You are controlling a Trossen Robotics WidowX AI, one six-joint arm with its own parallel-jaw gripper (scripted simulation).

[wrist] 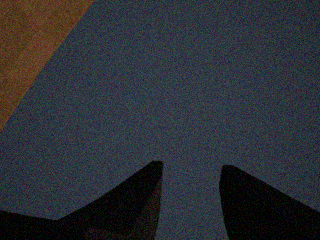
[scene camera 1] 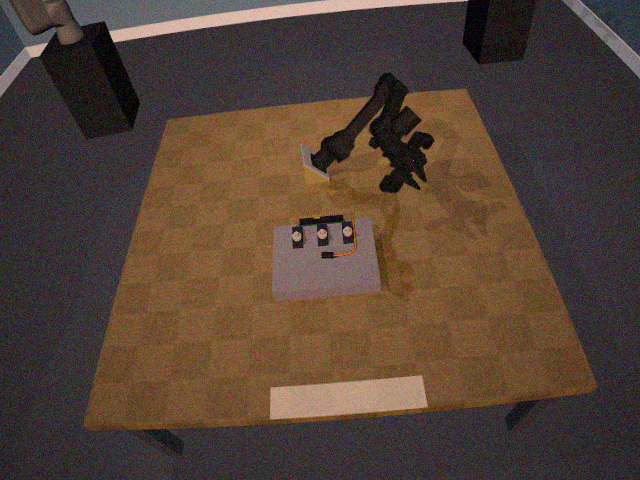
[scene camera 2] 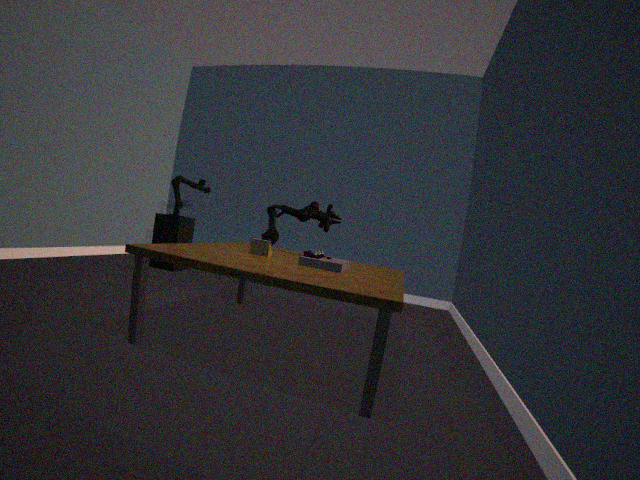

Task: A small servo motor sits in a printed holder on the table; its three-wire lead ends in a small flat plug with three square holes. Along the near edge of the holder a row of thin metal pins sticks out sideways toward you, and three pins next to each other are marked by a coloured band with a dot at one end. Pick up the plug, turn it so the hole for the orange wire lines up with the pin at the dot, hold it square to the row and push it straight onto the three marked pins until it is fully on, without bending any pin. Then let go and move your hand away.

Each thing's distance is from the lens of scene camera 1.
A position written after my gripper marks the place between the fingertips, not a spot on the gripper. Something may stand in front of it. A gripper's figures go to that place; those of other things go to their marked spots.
my gripper (scene camera 1: 422, 185): 112 cm
grey holder (scene camera 1: 301, 273): 125 cm
